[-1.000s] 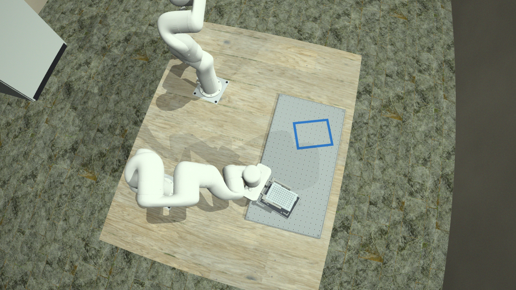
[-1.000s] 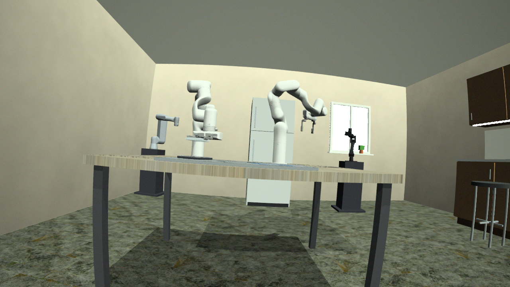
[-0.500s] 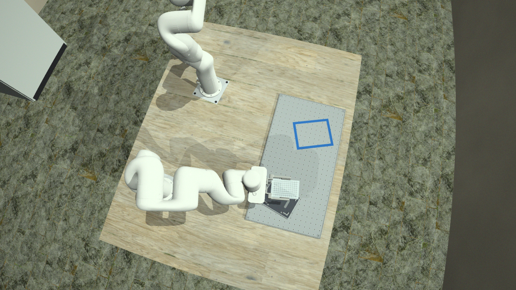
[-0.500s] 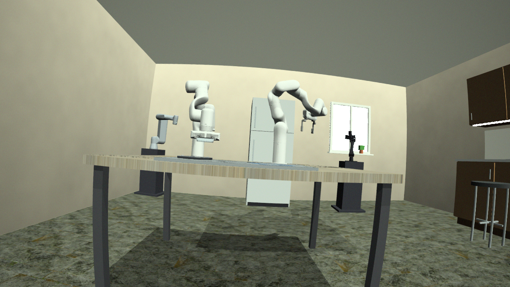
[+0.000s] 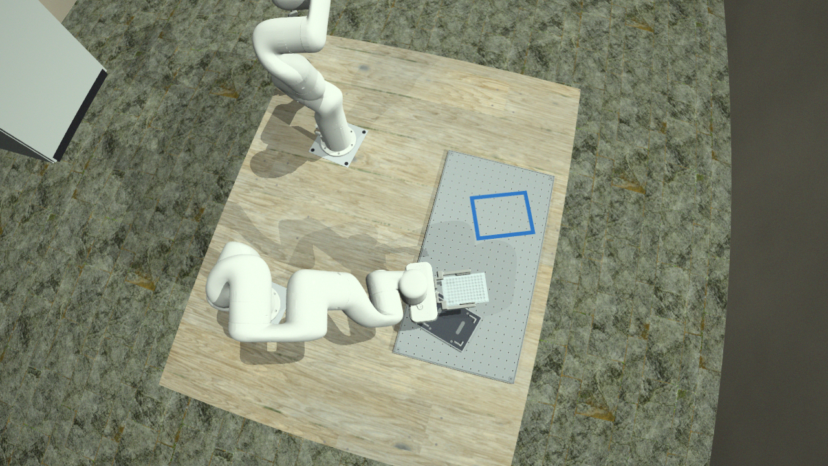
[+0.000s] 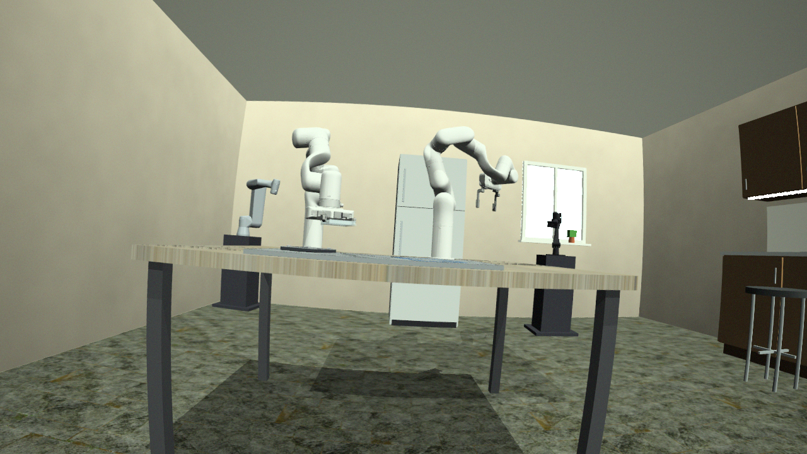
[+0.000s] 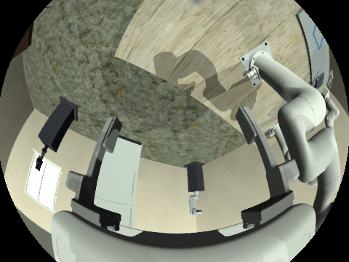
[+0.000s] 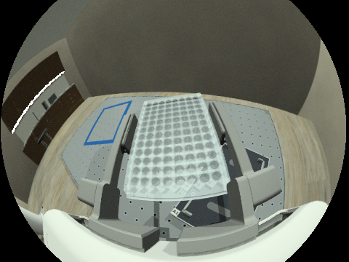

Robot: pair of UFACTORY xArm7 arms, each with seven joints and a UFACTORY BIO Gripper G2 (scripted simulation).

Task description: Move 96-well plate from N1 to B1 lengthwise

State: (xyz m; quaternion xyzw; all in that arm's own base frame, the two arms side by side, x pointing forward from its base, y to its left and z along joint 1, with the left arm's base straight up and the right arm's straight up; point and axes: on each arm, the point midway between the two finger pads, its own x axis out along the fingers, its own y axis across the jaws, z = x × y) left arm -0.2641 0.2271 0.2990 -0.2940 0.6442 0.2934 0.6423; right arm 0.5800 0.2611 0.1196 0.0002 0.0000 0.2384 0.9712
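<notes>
The dark plate nest lies 10 mm behind my right hand, 90 mm to the right of it and 100 mm below it. From my right hand the other things lie so: clear 96-well plate 10 mm below.
</notes>
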